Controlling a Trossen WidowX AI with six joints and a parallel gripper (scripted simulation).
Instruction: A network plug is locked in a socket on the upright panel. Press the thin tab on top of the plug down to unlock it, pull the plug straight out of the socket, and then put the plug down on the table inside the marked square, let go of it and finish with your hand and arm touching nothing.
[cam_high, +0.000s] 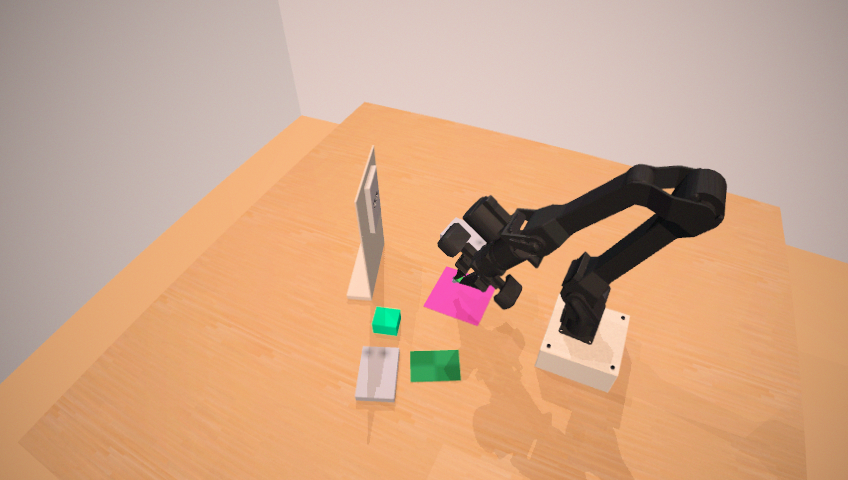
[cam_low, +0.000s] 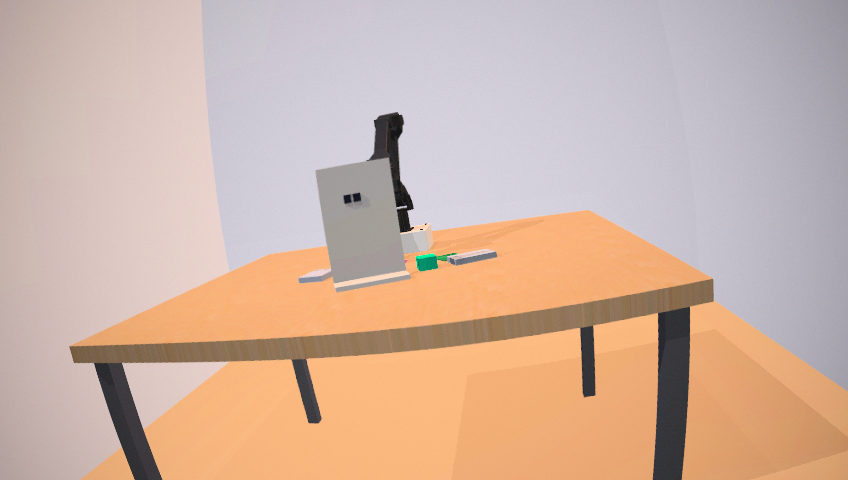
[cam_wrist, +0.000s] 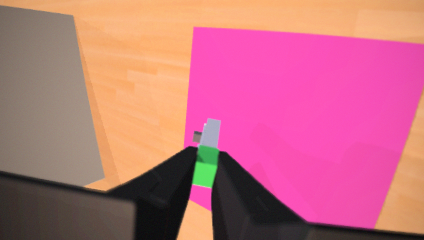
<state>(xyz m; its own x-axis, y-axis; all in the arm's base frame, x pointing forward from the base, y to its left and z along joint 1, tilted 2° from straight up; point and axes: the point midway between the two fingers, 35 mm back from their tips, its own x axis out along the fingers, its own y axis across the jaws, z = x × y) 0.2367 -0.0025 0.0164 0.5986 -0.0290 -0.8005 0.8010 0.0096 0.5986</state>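
Right now my gripper tip is 4 cm above the pink marked square and 1 cm past it. Also, from my gripper tip: thin grey tab 1 cm below, 1 cm ahead; then green plug right at my gripper tip; then bright green cube 14 cm to the left, 8 cm ahead, 3 cm below.
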